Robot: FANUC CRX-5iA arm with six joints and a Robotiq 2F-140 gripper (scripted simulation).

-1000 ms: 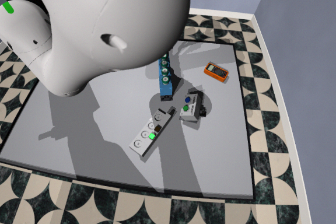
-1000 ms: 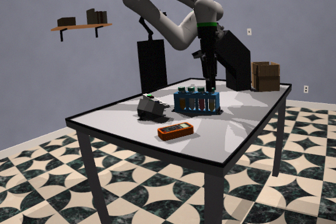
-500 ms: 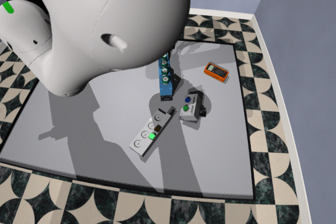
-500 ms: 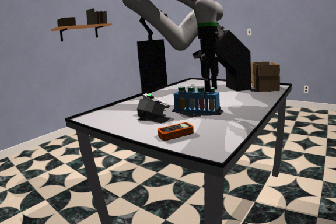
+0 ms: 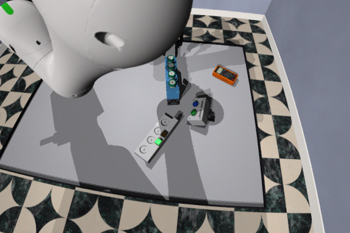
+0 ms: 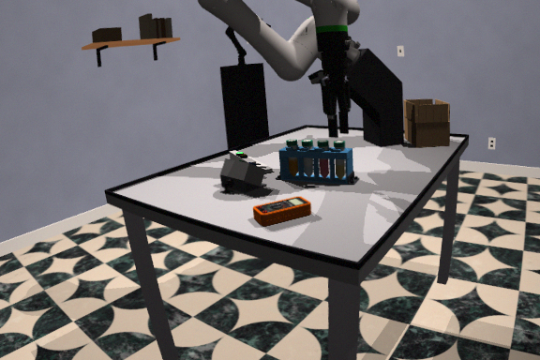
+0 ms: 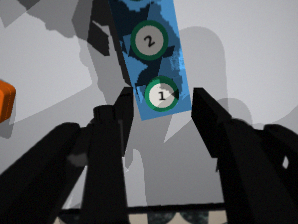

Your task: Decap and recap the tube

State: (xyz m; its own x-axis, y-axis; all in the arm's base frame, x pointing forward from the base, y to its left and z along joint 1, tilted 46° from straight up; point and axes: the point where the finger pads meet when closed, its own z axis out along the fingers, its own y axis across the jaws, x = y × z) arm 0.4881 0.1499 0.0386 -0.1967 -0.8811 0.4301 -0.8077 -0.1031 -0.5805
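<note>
The cap lies 60 mm below my hand and 50 mm to the right of it. Also, from my hand: green ready key (290 mm to the right, 100 mm below, 90 mm ahead); blue cycle key (240 mm to the right, 100 mm below, 100 mm ahead); key housing (270 mm to the right, 120 mm below, 110 mm ahead).
</note>
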